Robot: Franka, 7 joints.
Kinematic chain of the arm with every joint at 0, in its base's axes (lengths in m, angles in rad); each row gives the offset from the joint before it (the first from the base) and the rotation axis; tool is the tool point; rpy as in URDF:
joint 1: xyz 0 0 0.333 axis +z
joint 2: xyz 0 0 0 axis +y
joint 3: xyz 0 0 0.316 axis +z
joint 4: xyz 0.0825 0 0 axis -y
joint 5: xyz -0.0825 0 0.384 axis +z
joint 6: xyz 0 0 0 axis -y
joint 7: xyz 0.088 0 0 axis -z
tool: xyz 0 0 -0.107 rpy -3.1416 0 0
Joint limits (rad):
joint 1: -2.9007..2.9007
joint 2: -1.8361..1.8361
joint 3: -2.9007..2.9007
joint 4: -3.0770..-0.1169
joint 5: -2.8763..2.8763
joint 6: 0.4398..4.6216
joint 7: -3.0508..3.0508
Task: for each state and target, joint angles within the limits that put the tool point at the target. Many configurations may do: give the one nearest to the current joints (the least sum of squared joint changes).
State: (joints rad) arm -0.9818 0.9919 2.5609 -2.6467 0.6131 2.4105 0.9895
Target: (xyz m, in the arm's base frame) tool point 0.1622 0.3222 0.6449
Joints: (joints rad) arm -1.0889 1.0803 2.4790 -2.4639 0.6130 2.4638 0.9895
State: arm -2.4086 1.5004 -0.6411 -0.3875 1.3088 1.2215 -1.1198
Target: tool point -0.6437 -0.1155 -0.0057
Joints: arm -2.7647 1.6193 -0.7878 -0.6616 1.1836 1.0543 -1.1198
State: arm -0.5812 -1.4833 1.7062 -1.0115 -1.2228 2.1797 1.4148
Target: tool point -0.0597 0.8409 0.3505
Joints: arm -1.0406 -1.5035 1.6958 -0.7359 -1.2473 2.3505 1.4148
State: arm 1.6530 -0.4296 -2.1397 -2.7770 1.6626 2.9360 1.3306
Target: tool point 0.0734 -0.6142 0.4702
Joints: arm 1.2161 -0.1706 -2.5293 -1.9090 1.5339 2.9628 1.3306
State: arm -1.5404 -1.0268 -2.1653 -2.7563 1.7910 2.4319 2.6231
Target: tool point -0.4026 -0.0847 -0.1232
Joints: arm -1.0512 -1.6650 -2.4215 -2.0106 1.7969 2.4335 2.6231
